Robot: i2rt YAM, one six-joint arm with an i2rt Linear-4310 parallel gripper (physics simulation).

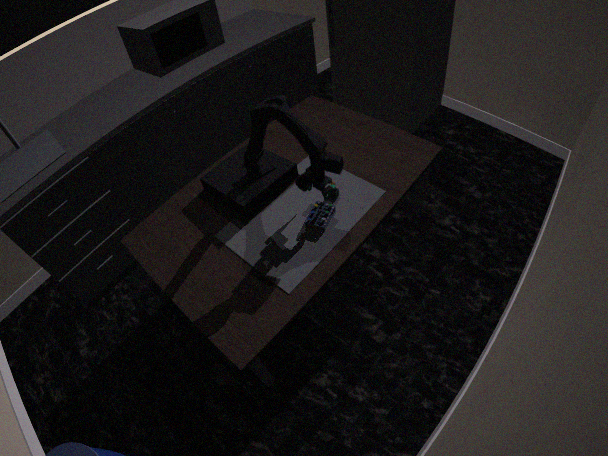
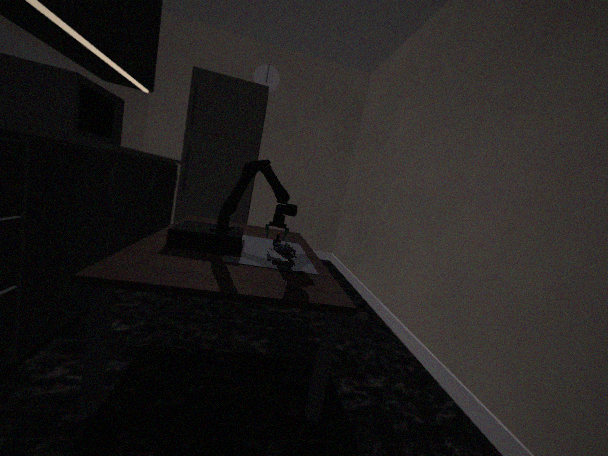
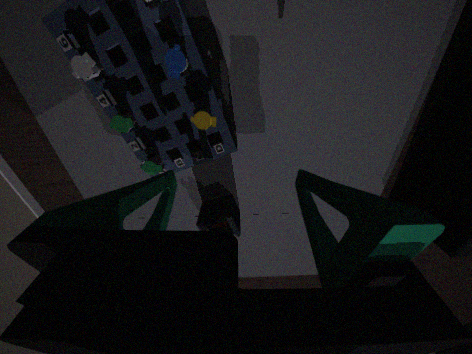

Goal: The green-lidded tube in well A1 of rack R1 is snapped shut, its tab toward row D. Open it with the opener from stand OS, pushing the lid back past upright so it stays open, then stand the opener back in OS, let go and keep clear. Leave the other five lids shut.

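Where they show: gripper, fingertip midpoint: (image 1: 318, 195) (image 2: 275, 239) (image 3: 236, 176); arm's base, link origin: (image 1: 255, 174) (image 2: 222, 229).
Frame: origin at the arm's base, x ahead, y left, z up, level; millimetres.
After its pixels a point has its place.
Rack R1 (image 1: 320, 215) @(x 357, y 90, z -51 mm) (image 2: 285, 250) @(x 361, y 39, z -57 mm) (image 3: 117, 56) @(x 377, y 73, z -56 mm) is blue with several coloured lids. The green lid (image 3: 151, 167) @(x 352, y 149, z -36 mm) at the near left corner looks like well A1; it looks down, but its tab is too dim to make out. My gripper (image 2: 277, 233) @(x 282, y 141, z -25 mm) (image 3: 236, 176) @(x 282, y 141, z -25 mm) is open with green fingers and stands above the table at the rack's near end. The dark stand OS (image 3: 218, 207) @(x 293, y 204, z -60 mm) shows low between the fingers, left of their middle, its lower part hidden by the gripper body. The opener is not clearly made out; the gripper body may hide it.
A second green lid (image 3: 121, 124) @(x 370, y 116, z -36 mm), a white lid (image 3: 85, 66) @(x 387, y 82, z -36 mm), a blue lid (image 3: 175, 61) @(x 330, y 72, z -36 mm) and a yellow lid (image 3: 203, 120) @(x 311, y 105, z -36 mm) sit on the rack. The pale mat (image 1: 362, 187) @(x 339, y 351, z -79 mm) lies on the brown table (image 1: 150, 240) @(x -89, y -572, z -82 mm). The arm's dark base (image 1: 225, 187) @(x -29, y -146, z 2 mm) stands beside the mat.
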